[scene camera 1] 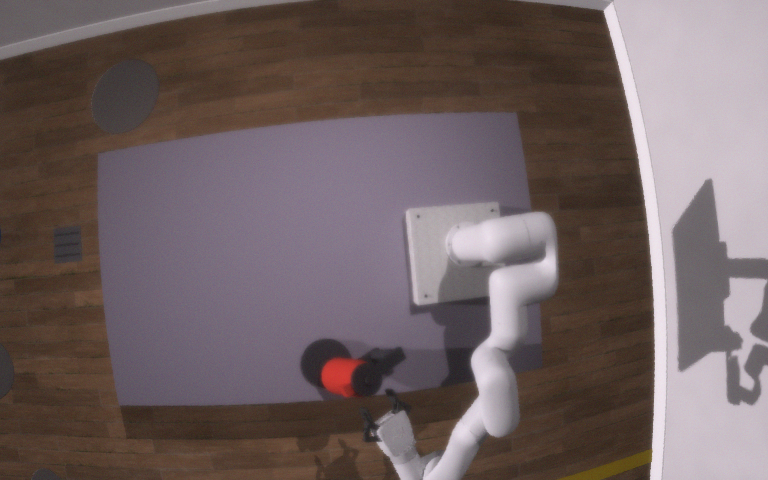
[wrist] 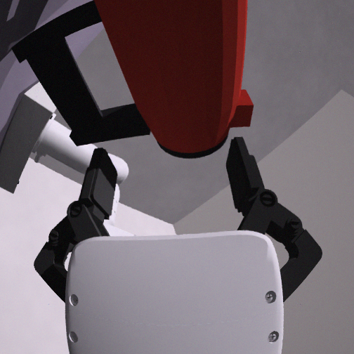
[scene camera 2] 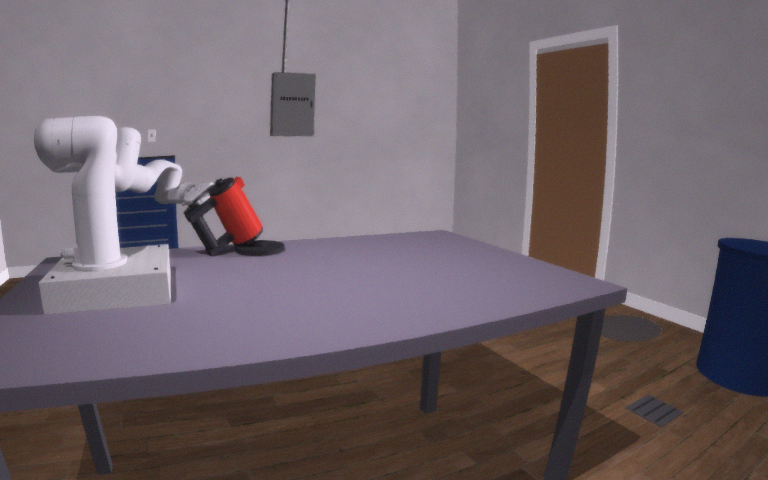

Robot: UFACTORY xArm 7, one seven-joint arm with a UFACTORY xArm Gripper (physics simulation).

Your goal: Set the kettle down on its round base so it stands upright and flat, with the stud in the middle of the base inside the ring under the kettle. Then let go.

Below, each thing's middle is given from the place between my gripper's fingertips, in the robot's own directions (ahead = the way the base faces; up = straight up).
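The round black base (scene camera 1: 317, 354) is 6 cm to the right of my hand and 13 cm ahead of it, and it is also 14 cm below my hand.
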